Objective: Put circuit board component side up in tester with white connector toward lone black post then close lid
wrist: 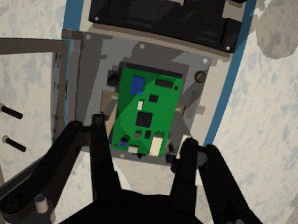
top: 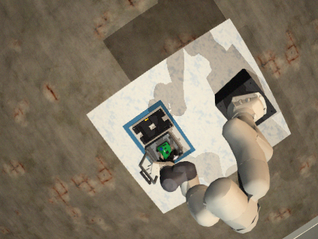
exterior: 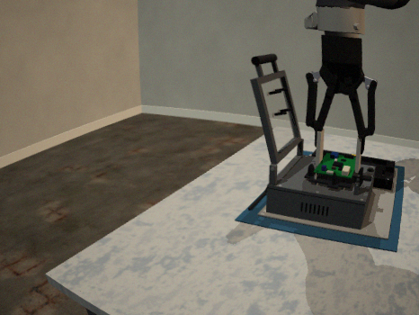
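The green circuit board is 20 mm below my hand. From my hand the other things lie so: tester nest: 40 mm below, 10 mm to the left, 10 mm ahead; tester lid: 130 mm ahead, 80 mm above, 20 mm to the left.
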